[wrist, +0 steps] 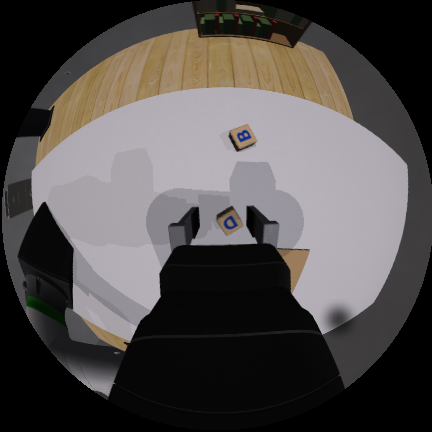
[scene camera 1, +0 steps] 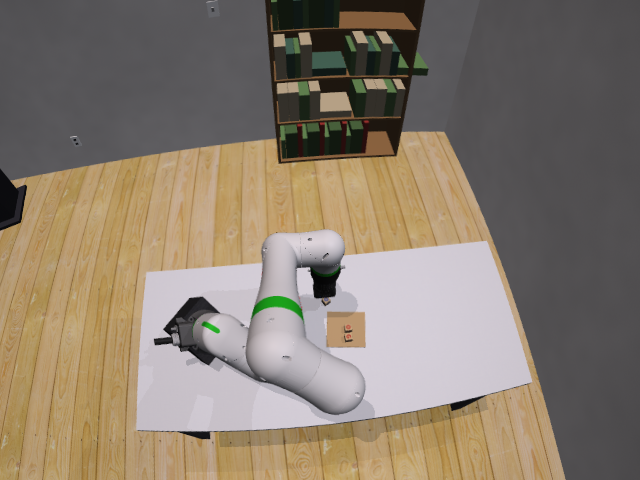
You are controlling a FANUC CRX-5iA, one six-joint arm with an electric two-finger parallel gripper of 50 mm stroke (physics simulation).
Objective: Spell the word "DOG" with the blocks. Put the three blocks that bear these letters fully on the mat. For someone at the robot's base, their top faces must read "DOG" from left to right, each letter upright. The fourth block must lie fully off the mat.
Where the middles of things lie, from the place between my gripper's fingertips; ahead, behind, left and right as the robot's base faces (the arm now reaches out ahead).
Scene:
Right now the brown mat [scene camera 1: 335, 320] is 15 cm to the right of my hand, 4 cm below it and 3 cm ahead of it.

